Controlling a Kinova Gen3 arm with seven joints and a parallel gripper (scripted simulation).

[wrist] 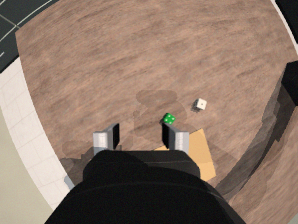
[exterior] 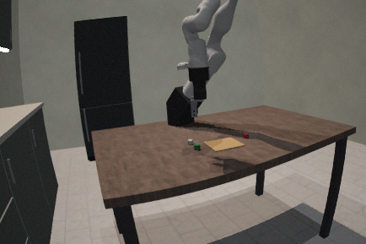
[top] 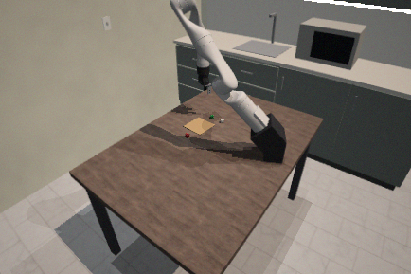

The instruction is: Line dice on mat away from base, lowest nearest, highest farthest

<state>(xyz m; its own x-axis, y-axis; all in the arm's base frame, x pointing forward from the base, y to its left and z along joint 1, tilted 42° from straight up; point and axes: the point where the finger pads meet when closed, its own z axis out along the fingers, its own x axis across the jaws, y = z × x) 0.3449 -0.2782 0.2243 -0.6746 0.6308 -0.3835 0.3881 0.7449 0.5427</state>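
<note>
My gripper is now 60 mm past the green die, 30 mm to the right of it and 170 mm above it. From my hand the other things lie so: red die 40 mm behind, 290 mm to the left, 170 mm below; then white die 140 mm behind, 40 mm to the left, 170 mm below; then tan mat 40 mm behind, 150 mm to the left, 180 mm below.
</note>
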